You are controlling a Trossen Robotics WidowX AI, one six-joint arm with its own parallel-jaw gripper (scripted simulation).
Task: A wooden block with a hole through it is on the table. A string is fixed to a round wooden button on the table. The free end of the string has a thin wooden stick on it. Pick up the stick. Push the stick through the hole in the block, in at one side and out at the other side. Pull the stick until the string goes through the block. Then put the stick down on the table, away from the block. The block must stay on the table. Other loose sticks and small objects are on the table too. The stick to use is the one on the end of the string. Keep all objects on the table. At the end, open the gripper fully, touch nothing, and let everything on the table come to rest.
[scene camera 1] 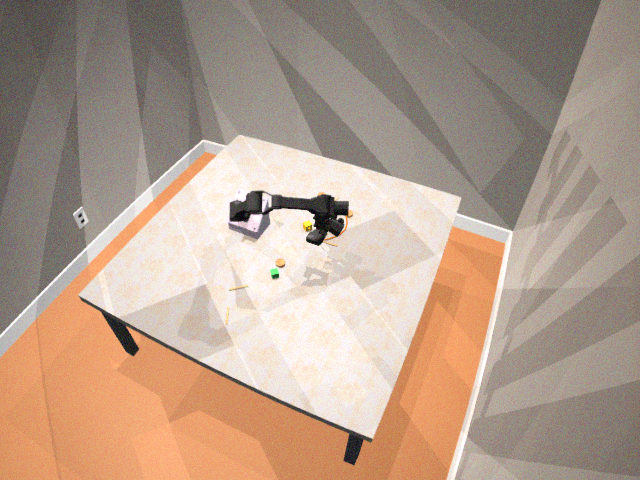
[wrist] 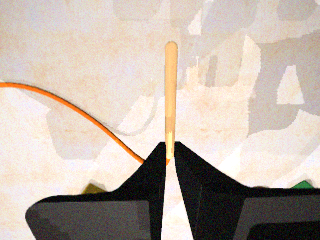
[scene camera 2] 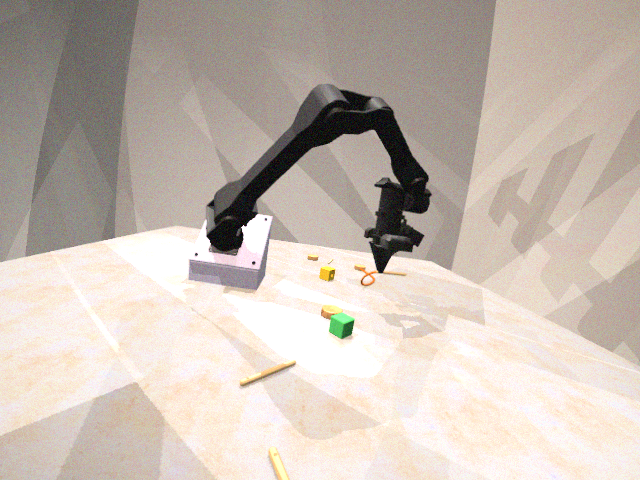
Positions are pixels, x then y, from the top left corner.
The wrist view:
my gripper: 169, 146
thin wooden stick: 171, 48
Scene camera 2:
my gripper: 379, 272
